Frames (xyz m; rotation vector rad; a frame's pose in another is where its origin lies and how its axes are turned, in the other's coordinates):
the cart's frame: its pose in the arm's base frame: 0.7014 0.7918 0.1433 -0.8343 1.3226 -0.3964
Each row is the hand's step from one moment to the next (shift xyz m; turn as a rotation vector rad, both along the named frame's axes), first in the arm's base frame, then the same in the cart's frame.
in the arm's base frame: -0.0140 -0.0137 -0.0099 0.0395 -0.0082 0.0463
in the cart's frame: 0.0129 0.0009 -0.0177 -0.0168 -0.0468 0.0360
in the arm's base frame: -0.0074 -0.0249 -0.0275 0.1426 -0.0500 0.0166
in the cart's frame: 0.0343 0.0050 -0.0152 0.0567 -0.0730 0.1207
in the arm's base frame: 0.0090 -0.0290 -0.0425 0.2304 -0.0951 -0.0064
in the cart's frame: 0.0512 0.0100 -0.0012 0.1242 -0.1032 0.1899
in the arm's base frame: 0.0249 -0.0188 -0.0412 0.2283 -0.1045 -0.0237
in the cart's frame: 0.0471 0.0127 0.0171 0.1421 -0.0964 0.1847
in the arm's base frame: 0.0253 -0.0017 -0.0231 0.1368 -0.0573 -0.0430
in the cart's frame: 0.0230 0.0107 0.0231 0.1013 -0.0333 0.1117
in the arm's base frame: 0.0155 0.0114 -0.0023 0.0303 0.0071 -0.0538
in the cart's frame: -0.0026 0.0061 0.0182 0.0392 0.0378 0.0299
